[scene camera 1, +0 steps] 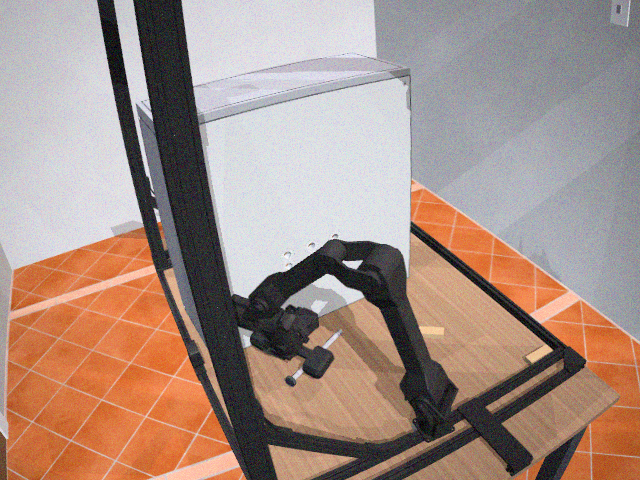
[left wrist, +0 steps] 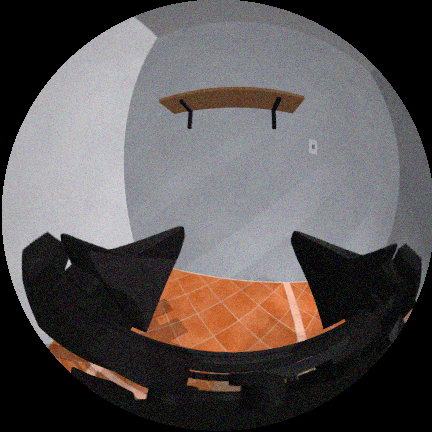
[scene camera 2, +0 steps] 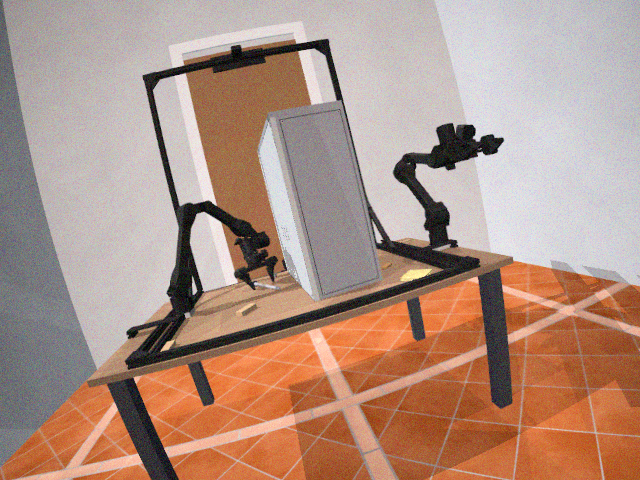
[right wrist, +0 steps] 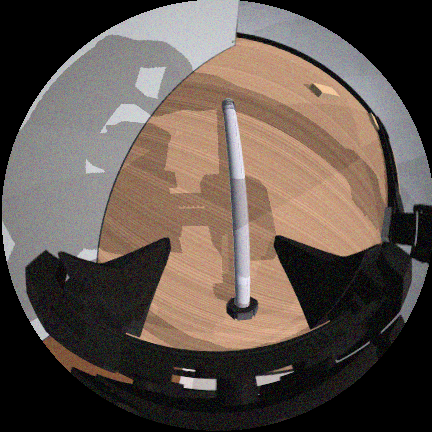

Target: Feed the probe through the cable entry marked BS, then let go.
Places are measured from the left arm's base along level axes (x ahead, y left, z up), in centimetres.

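Where they show: left gripper, fingertip midpoint: (left wrist: 239, 234) (scene camera 2: 492, 141); right gripper, fingertip midpoint: (scene camera 1: 301, 366) (scene camera 2: 264, 286) (right wrist: 222, 242); left arm's base, origin of the base link: (scene camera 2: 440, 243); right arm's base, origin of the base link: (scene camera 1: 433, 425) (scene camera 2: 183, 311) (right wrist: 392, 228).
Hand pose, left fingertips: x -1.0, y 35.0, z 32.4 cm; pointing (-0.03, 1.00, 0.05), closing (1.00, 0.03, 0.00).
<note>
Each offset is from my left fingertips to the top centre of the thing. "pt": to the spot under its first point.
The probe, a white rod with a black cap {dx +67.9, dy -56.6, dz -31.9 cm} (scene camera 1: 333, 339) (scene camera 2: 266, 285) (right wrist: 240, 200), lies on the table in front of the tall pale cabinet (scene camera 1: 310, 170) (scene camera 2: 328, 201) (right wrist: 215, 25). My right gripper (scene camera 2: 262, 284) (right wrist: 222, 242) is open and empty, pointing down low over the probe. In the right wrist view the rod runs between the spread fingers, nearer the right one at its capped end. Small round cable entries {pt dx +55.1, dy -48.5, dz -14.0 cm} (scene camera 1: 311, 245) show low on the cabinet's face, partly behind my right arm; no marking is readable. My left gripper (scene camera 2: 499, 144) (left wrist: 239, 234) is open and empty, raised beyond the cabinet.
A wooden block {dx +77.1, dy -31.7, dz -32.9 cm} (scene camera 1: 432, 330) (scene camera 2: 247, 309) (right wrist: 326, 90) lies on the table; another {dx +100.1, dy -16.6, dz -32.9 cm} (scene camera 1: 538, 354) (scene camera 2: 168, 345) is by the black frame rail. A yellow sheet {dx +26.6, dy -12.7, dz -33.2 cm} (scene camera 2: 416, 274) lies on the cabinet's other side. A black post (scene camera 1: 188, 206) rises in front of the cabinet's left edge.
</note>
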